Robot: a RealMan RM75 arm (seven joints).
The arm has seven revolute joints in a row. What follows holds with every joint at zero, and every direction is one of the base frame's.
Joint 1 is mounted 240.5 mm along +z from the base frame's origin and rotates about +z.
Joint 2 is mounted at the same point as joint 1 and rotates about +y.
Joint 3 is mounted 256 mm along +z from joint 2 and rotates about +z.
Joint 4 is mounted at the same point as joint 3 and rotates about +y.
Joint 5 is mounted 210 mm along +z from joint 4 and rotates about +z.
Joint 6 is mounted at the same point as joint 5 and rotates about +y.
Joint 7 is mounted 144 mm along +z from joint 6 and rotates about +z.
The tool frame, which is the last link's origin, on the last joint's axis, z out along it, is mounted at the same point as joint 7; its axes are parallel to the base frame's.
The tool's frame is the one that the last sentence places.
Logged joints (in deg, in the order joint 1, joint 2, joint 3, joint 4, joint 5, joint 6, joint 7), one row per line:
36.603, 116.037, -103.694, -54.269, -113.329, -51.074, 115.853
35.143, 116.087, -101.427, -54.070, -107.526, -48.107, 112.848
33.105, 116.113, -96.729, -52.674, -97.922, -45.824, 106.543
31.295, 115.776, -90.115, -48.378, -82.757, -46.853, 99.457
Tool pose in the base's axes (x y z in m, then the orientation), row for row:
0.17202, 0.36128, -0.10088, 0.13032, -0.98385, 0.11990, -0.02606
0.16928, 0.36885, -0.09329, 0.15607, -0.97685, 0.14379, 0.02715
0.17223, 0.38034, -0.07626, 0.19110, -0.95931, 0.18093, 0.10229
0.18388, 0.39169, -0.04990, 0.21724, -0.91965, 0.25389, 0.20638
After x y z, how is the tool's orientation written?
As a quaternion, w x y z.
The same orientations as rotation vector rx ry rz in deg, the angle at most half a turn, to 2 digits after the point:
-163.76, 19.96, -4.34
-160.25, 23.59, 4.45
-154.38, 29.12, 16.46
-145.94, 40.29, 32.75

